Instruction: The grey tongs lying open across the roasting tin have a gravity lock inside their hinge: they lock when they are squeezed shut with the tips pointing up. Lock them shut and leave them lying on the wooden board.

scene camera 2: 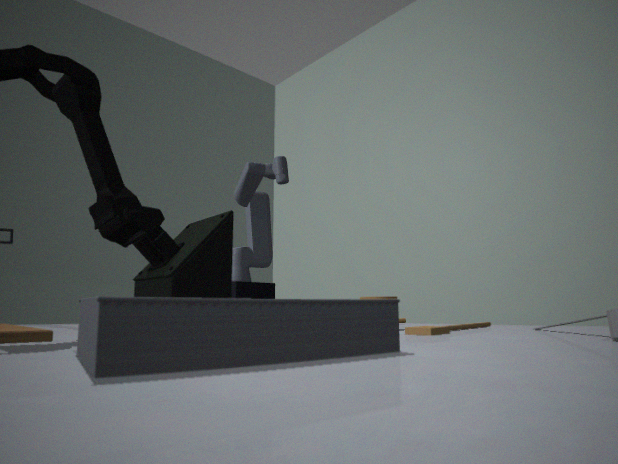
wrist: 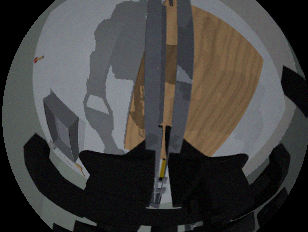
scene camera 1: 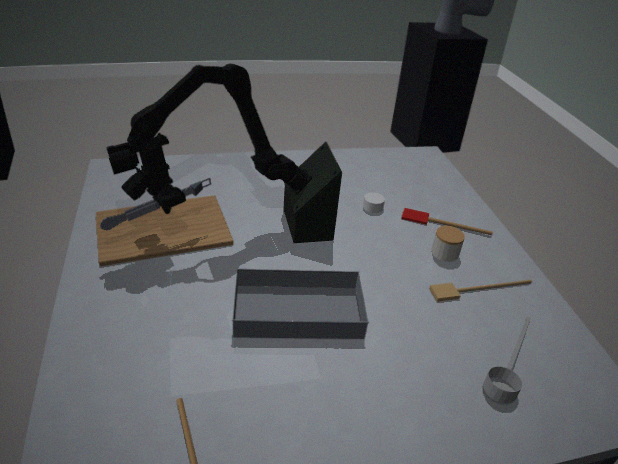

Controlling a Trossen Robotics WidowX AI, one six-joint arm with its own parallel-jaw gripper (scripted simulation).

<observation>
my gripper: wrist; scene camera 1; not seen in scene camera 2 (out of frame)
same spot on grey roasting tin: (scene camera 2: 118,336) = (scene camera 1: 239,329)
same spot on my gripper: (wrist: 209,186) = (scene camera 1: 151,190)
</observation>
